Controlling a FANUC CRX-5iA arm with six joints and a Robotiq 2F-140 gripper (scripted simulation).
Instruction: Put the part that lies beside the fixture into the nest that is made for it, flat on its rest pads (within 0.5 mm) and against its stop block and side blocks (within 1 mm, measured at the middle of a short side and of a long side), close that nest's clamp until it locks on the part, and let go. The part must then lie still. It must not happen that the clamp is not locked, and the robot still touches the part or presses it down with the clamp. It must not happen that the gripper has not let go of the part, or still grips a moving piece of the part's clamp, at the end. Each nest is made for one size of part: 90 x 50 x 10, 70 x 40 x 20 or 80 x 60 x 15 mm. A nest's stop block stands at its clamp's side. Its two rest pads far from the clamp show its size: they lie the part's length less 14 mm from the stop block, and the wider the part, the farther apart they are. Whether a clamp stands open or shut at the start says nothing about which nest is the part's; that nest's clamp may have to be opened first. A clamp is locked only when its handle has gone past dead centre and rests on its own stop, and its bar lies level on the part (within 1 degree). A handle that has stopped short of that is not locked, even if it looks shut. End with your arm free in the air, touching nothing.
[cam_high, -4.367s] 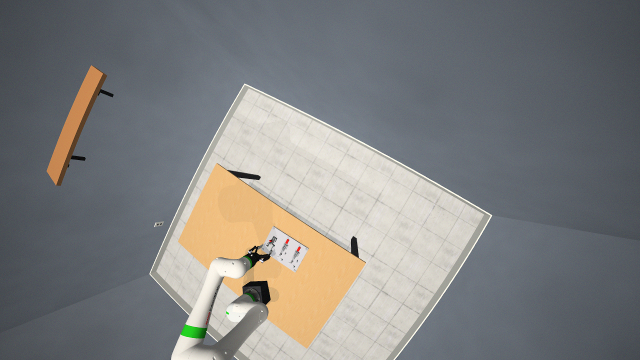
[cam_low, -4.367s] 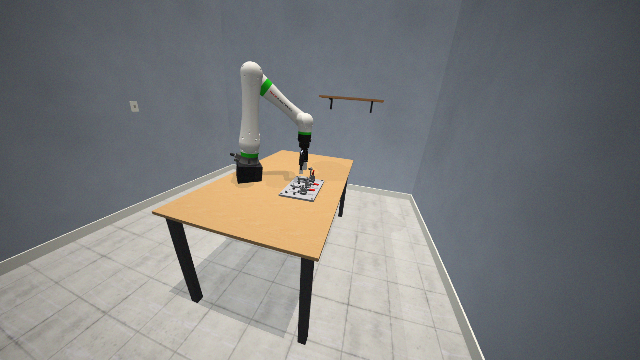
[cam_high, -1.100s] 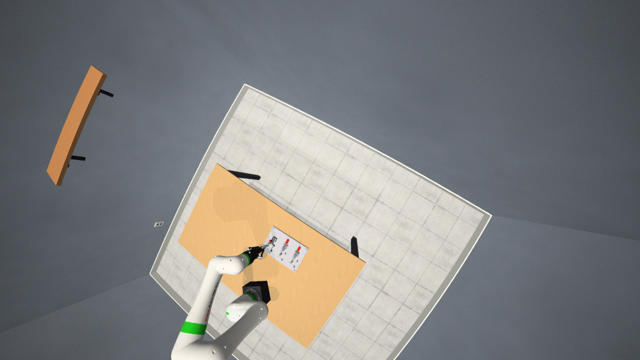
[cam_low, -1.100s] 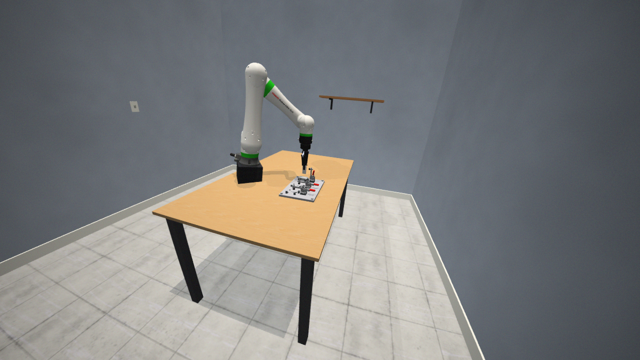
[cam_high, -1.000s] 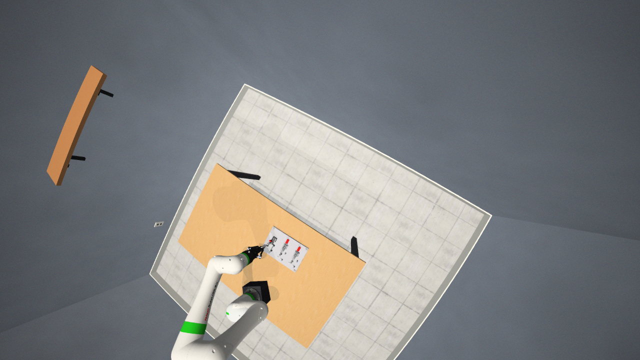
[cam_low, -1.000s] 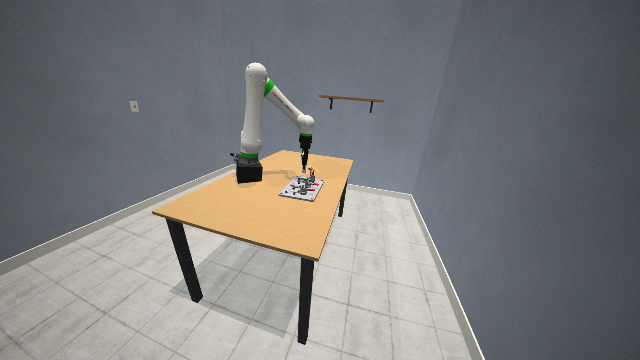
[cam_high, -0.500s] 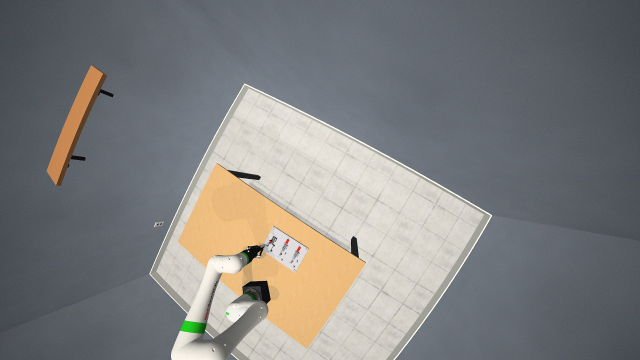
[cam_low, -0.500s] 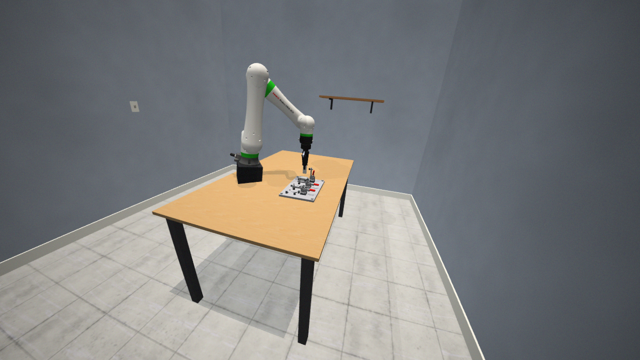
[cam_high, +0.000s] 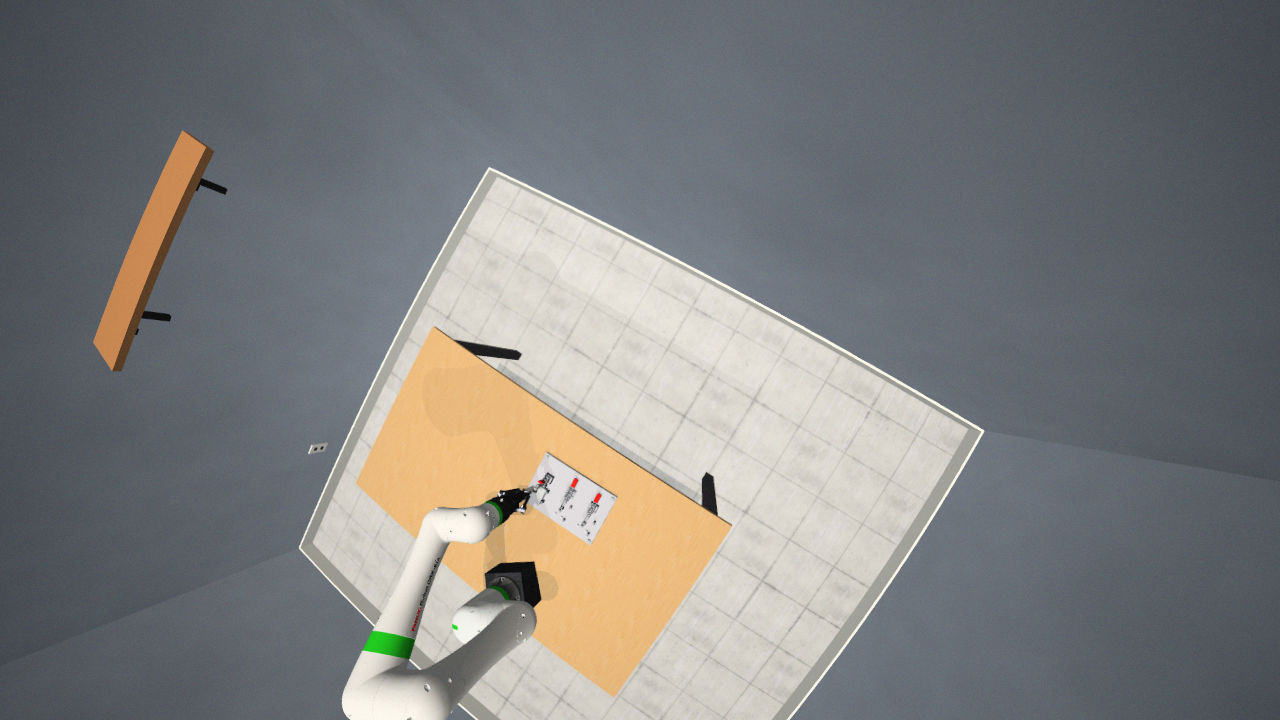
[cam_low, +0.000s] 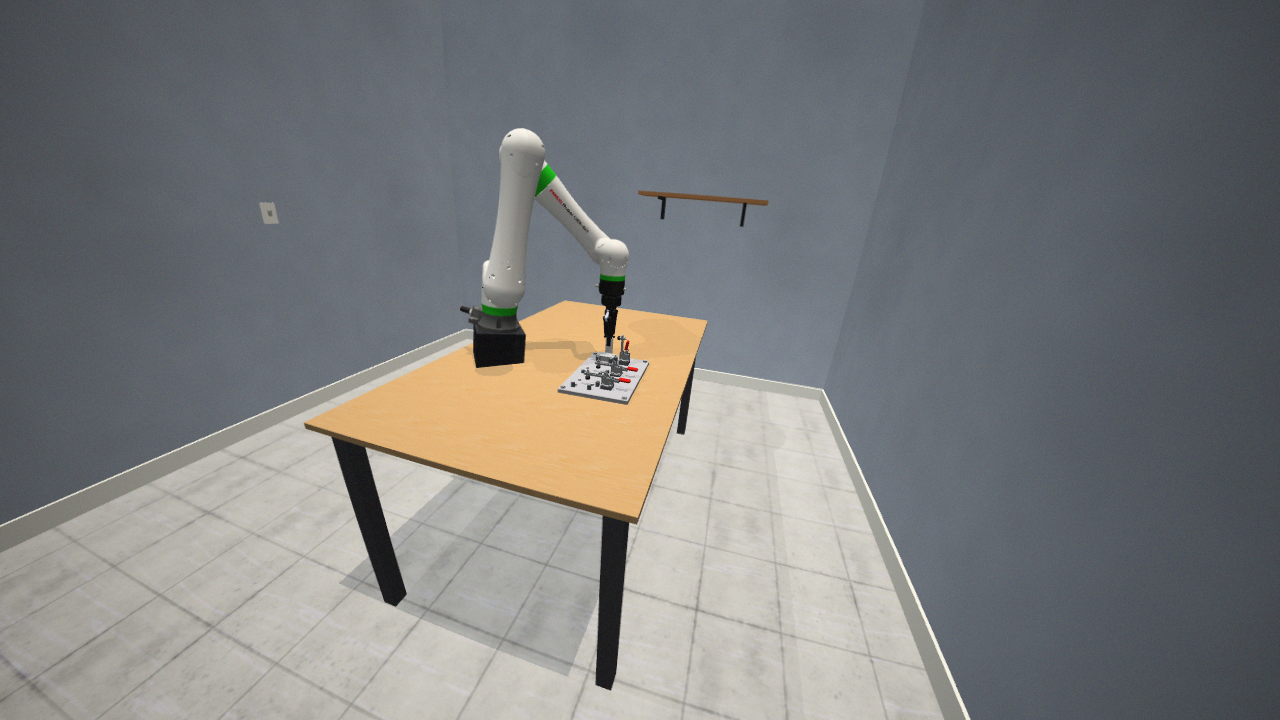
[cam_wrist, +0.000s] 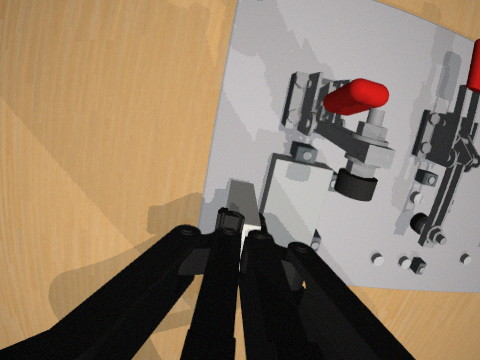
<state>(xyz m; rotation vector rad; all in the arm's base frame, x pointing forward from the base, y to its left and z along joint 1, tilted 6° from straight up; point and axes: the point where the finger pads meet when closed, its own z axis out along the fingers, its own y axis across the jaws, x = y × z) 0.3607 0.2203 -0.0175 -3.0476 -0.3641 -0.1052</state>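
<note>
My gripper is now 4 cm to the left of the grey rectangular part, 3 cm above it and 1 cm short of it. Also, from my hand: fixture plate 13 cm to the right, 8 cm ahead, 6 cm below.
</note>
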